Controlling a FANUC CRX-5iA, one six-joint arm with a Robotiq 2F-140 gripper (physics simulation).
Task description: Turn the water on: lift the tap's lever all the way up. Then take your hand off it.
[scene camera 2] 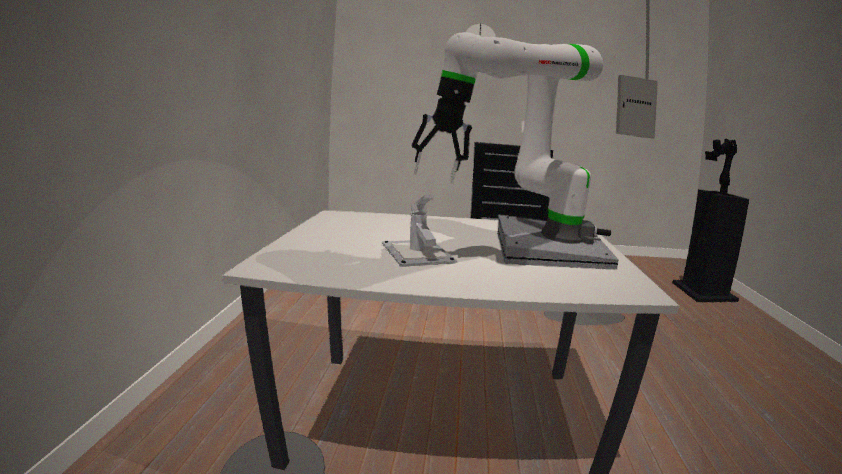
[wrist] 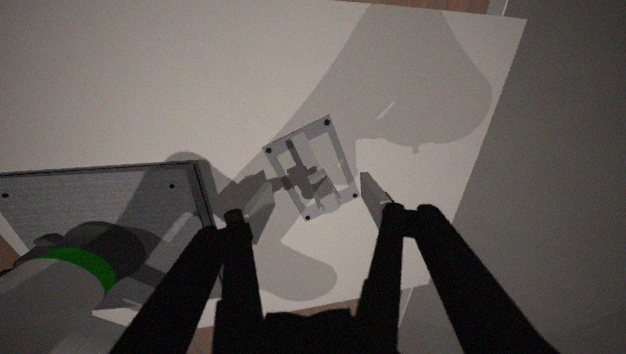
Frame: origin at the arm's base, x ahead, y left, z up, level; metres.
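Where they show: gripper, fingertip midpoint: (scene camera 2: 433,177) (wrist: 316,189); arm's base, link origin: (scene camera 2: 561,236) (wrist: 108,249).
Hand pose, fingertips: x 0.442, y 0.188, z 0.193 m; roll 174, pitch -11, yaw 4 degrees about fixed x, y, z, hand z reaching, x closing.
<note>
Each offset is from my fingertips to the top centre of the thing. "*": to the spot under its first point. Level surfaces: height alone.
The grey tap {* 0.040 m ahead, 0.041 m right, 0.168 m down} (scene camera 2: 417,232) (wrist: 306,145) stands upright on a flat open base frame {0.041 m ahead, 0.092 m right, 0.234 m down} (scene camera 2: 427,260) (wrist: 343,155). Its lever {* 0.030 m ahead, 0.063 m right, 0.085 m down} (scene camera 2: 422,203) sits on top of the body and slants upward in the scene view; whether it is at its upper limit I cannot tell. My gripper (scene camera 2: 434,176) (wrist: 316,189) is open, with nothing between its fingers. It hangs above the tap, and the scene view shows a gap between the fingertips and the lever. In the wrist view the tap shows between and beyond the spread fingers, partly in shadow.
The tap's frame rests on a white table {0.246 m down} (scene camera 2: 500,288) (wrist: 125,75). The arm's grey mounting plate (scene camera 2: 559,256) (wrist: 100,192) is to the right of the tap in the scene view. A black drawer cabinet (scene camera 2: 511,196) and a black pedestal (scene camera 2: 715,247) stand beyond the table.
</note>
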